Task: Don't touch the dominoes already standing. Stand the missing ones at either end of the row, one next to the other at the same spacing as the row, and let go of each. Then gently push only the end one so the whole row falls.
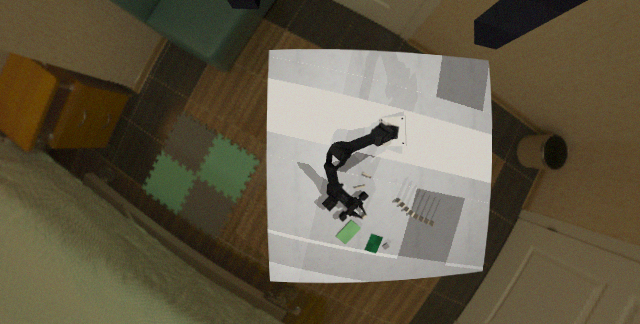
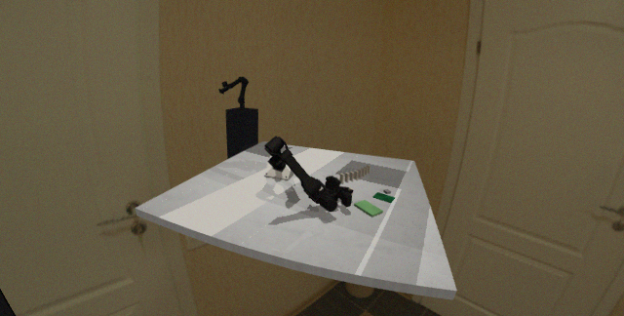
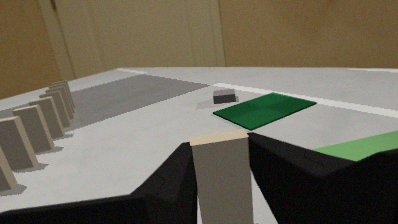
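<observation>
Right now my gripper tip is 100 mm short of the light green flat pad, 70 mm to the left of it and 40 mm above it. Round my gripper tip: metal piece (170 mm ahead, 150 mm to the left, 40 mm below); dark green pad (160 mm ahead, 80 mm to the left, 50 mm below).
</observation>
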